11 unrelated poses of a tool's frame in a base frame.
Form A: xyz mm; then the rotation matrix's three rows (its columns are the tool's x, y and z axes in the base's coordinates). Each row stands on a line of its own.
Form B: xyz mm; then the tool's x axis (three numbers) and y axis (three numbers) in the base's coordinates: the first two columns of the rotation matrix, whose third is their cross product. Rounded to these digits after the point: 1 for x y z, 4 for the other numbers.
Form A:
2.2, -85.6, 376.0
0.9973, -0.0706, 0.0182
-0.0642, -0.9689, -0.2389
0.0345, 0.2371, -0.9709
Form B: 2.2, -85.6, 376.0, 0.9973, -0.0642, 0.0345, -0.0706, -0.9689, 0.2371
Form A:
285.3, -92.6, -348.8
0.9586, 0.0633, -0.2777
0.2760, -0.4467, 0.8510
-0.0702, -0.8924, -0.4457
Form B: 285.3, -92.6, -348.8, 0.9586, 0.2760, -0.0702, 0.0633, -0.4467, -0.8924
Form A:
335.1, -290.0, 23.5
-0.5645, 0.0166, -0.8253
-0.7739, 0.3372, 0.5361
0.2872, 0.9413, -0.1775
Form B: 335.1, -290.0, 23.5, -0.5645, -0.7739, 0.2872, 0.0166, 0.3372, 0.9413
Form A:
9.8, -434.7, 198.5
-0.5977, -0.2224, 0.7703
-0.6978, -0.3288, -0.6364
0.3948, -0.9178, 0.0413
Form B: 9.8, -434.7, 198.5, -0.5977, -0.6978, 0.3948, -0.2224, -0.3288, -0.9178
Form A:
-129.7, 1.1, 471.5
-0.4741, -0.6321, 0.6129
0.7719, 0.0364, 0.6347
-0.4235, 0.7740, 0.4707
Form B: -129.7, 1.1, 471.5, -0.4741, 0.7719, -0.4235, -0.6321, 0.0364, 0.7740
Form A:
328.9, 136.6, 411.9
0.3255, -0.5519, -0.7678
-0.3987, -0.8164, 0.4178
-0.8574, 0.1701, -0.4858
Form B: 328.9, 136.6, 411.9, 0.3255, -0.3987, -0.8574, -0.5519, -0.8164, 0.1701
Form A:
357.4, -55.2, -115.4
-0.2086, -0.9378, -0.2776
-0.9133, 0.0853, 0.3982
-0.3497, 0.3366, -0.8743
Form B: 357.4, -55.2, -115.4, -0.2086, -0.9133, -0.3497, -0.9378, 0.0853, 0.3366
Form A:
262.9, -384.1, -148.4
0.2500, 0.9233, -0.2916
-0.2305, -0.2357, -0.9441
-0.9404, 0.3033, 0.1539
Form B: 262.9, -384.1, -148.4, 0.2500, -0.2305, -0.9404, 0.9233, -0.2357, 0.3033
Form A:
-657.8, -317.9, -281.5
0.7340, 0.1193, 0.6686
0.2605, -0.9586, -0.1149
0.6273, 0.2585, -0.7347
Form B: -657.8, -317.9, -281.5, 0.7340, 0.2605, 0.6273, 0.1193, -0.9586, 0.2585
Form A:
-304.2, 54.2, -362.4
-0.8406, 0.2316, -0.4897
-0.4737, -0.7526, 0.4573
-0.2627, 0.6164, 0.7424
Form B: -304.2, 54.2, -362.4, -0.8406, -0.4737, -0.2627, 0.2316, -0.7526, 0.6164
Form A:
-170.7, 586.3, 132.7
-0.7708, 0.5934, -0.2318
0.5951, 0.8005, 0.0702
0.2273, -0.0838, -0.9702
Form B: -170.7, 586.3, 132.7, -0.7708, 0.5951, 0.2273, 0.5934, 0.8005, -0.0838
